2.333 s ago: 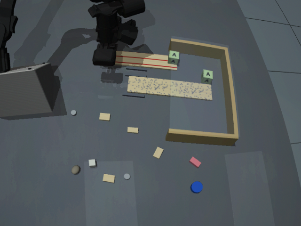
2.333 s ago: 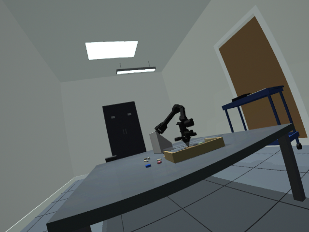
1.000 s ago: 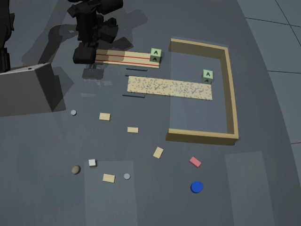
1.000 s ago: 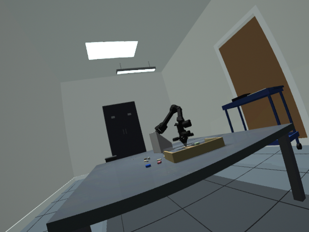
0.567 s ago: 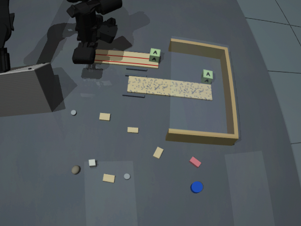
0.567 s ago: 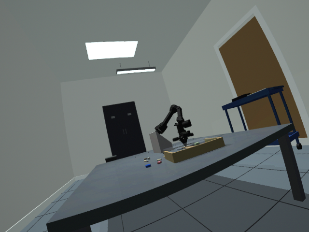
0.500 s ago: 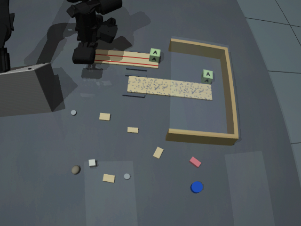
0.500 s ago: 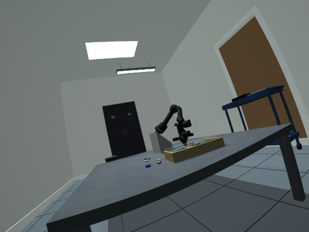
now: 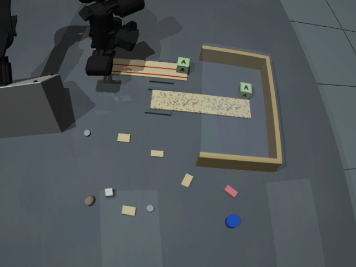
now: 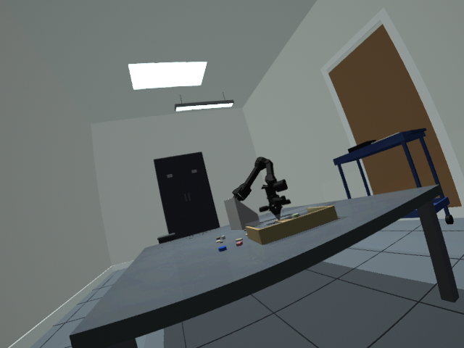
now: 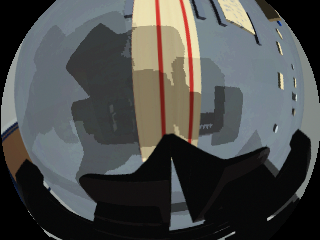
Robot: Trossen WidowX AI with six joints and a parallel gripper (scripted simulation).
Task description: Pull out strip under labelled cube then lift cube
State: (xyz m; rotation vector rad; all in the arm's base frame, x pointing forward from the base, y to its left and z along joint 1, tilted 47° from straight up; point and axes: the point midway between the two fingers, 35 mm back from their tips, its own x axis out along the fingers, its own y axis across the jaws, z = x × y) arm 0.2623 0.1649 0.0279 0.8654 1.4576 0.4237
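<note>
My gripper tip is now 22 cm short of the speckled strip and 16 cm to the left of it. The rest, counted from my gripper tip: blue disc: 46 cm to the right, 21 cm ahead; pink block: 40 cm to the right, 22 cm ahead; white cube: 35 cm to the right, 4 cm behind.
</note>
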